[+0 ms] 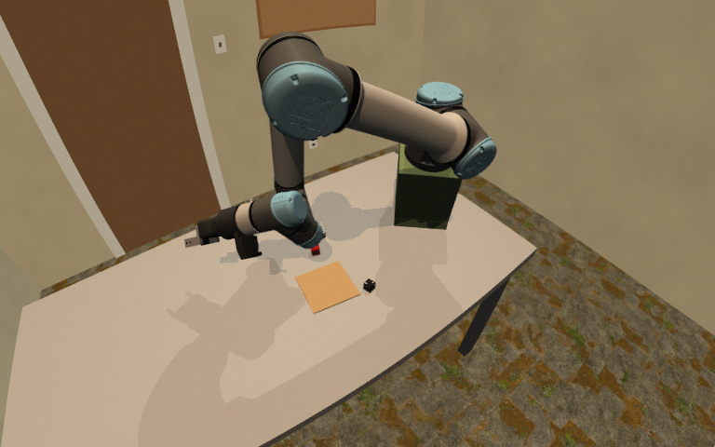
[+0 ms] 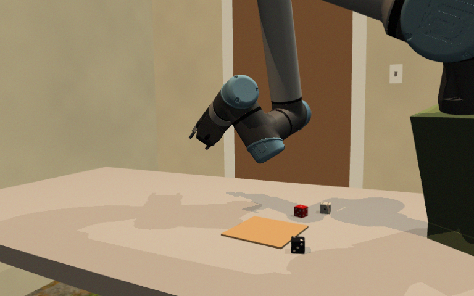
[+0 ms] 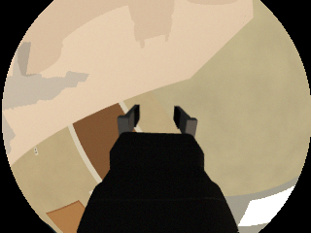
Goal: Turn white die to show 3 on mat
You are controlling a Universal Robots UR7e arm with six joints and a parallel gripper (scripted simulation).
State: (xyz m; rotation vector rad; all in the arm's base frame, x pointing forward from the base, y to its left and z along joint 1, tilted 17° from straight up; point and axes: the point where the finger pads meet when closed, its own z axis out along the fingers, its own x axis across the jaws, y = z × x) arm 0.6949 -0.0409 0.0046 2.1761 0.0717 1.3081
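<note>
Now: hand 360 mm past the white die, 50 mm to the left of it and 160 mm above it. Round my hand: orange mat (300 mm behind, 140 mm to the left, 170 mm below); then black die (410 mm behind, 200 mm to the left, 160 mm below); then red die (320 mm behind, 10 mm to the left, 160 mm below).
</note>
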